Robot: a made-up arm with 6 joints.
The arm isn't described. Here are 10 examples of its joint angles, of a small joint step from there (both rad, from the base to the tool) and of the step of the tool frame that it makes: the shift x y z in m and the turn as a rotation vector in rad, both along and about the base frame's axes.
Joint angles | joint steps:
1: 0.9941 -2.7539 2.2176 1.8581 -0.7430 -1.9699 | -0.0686 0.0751 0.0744 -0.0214 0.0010 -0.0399
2: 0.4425 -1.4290 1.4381 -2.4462 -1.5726 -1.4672 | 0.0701 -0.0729 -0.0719 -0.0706 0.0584 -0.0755
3: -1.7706 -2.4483 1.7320 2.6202 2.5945 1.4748 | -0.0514 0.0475 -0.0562 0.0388 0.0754 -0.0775
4: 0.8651 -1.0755 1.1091 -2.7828 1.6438 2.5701 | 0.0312 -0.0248 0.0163 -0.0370 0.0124 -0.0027
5: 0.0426 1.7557 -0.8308 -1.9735 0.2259 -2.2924 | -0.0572 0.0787 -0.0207 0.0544 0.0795 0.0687
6: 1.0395 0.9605 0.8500 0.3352 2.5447 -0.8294 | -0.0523 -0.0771 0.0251 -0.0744 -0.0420 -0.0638
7: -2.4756 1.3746 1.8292 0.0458 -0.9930 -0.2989 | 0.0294 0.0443 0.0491 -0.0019 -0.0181 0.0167
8: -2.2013 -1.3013 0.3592 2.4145 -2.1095 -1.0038 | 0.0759 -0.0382 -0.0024 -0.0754 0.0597 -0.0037
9: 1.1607 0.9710 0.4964 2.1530 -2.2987 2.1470 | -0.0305 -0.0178 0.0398 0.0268 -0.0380 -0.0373
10: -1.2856 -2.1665 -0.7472 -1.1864 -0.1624 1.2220 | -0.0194 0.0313 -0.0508 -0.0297 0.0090 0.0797
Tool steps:
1: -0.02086 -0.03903 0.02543 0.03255 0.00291 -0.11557
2: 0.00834 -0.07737 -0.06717 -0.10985 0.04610 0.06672
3: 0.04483 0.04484 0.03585 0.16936 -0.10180 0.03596
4: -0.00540 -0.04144 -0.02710 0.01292 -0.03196 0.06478
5: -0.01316 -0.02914 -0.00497 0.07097 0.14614 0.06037
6: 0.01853 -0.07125 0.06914 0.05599 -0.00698 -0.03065
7: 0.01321 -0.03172 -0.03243 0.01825 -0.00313 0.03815
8: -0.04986 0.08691 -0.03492 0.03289 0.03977 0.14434
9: 0.02169 -0.01716 0.03343 0.07023 -0.09110 -0.02251
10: 0.02033 -0.01692 0.00072 0.06310 0.02365 -0.06824
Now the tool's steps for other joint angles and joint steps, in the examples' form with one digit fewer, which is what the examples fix.
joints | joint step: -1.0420 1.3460 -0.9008 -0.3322 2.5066 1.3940 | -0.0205 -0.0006 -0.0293 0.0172 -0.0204 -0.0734
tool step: -0.0130 0.0012 0.0065 0.0719 -0.0575 0.0072
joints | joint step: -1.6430 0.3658 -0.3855 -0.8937 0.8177 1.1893 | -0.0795 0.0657 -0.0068 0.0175 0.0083 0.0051
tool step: -0.0430 -0.0069 -0.0338 0.0721 0.0131 -0.0708
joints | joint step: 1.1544 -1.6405 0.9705 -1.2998 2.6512 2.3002 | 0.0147 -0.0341 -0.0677 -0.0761 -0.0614 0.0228
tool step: 0.0084 0.0120 -0.0139 -0.0983 -0.0790 0.0158
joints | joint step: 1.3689 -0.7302 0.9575 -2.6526 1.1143 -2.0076 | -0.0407 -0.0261 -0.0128 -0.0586 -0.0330 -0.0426
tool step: -0.0308 -0.0167 -0.0112 0.0603 -0.0038 0.0391
